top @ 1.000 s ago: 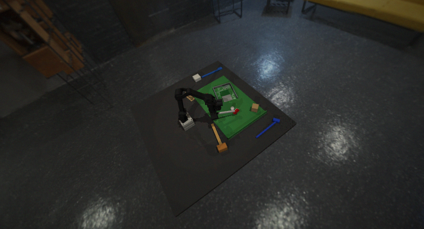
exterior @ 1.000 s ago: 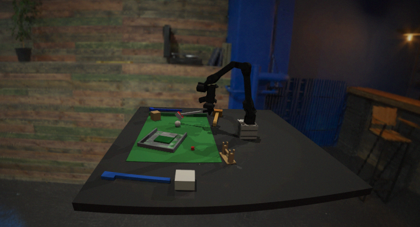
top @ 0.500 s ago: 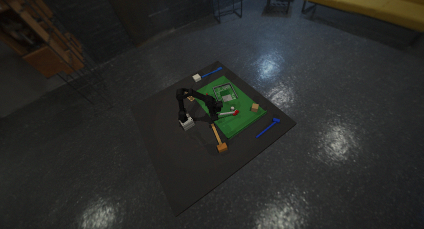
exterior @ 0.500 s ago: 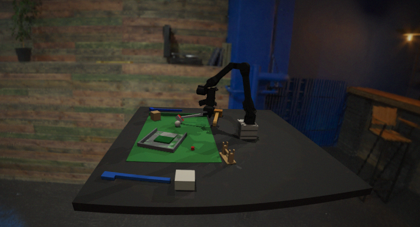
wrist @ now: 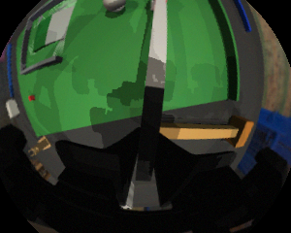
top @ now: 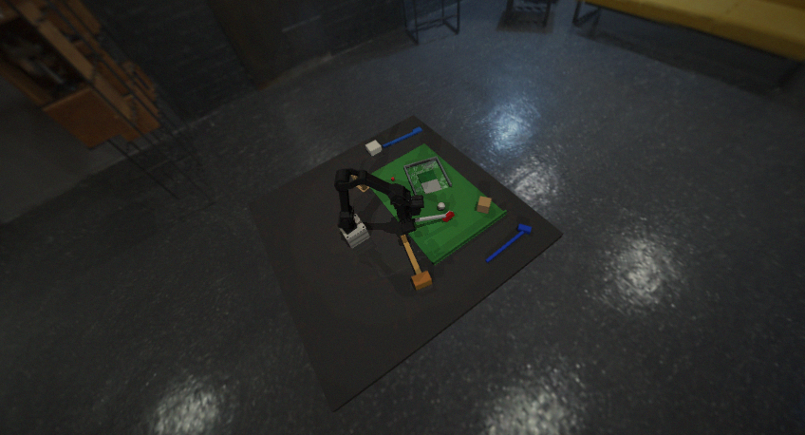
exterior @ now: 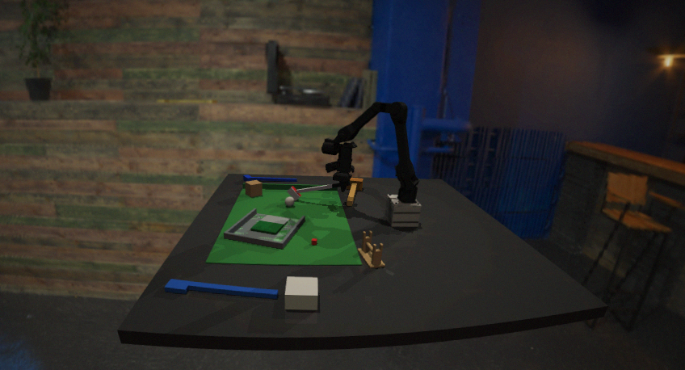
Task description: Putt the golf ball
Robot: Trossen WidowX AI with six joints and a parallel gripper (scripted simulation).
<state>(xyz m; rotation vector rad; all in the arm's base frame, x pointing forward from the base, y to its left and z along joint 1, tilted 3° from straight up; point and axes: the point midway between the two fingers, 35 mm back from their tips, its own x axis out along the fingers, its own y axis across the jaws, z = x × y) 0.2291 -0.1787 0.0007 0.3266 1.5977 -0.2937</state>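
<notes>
The red putter is 11 cm ahead of my gripper tip and 4 cm to the right of it. From my gripper tip the other things lie so: small red marker: 35 cm to the left, 17 cm ahead, 6 cm below; then green mat: 25 cm ahead, 11 cm to the left, 7 cm below; then white golf ball: 23 cm ahead, 5 cm below, 1 cm to the right.
</notes>
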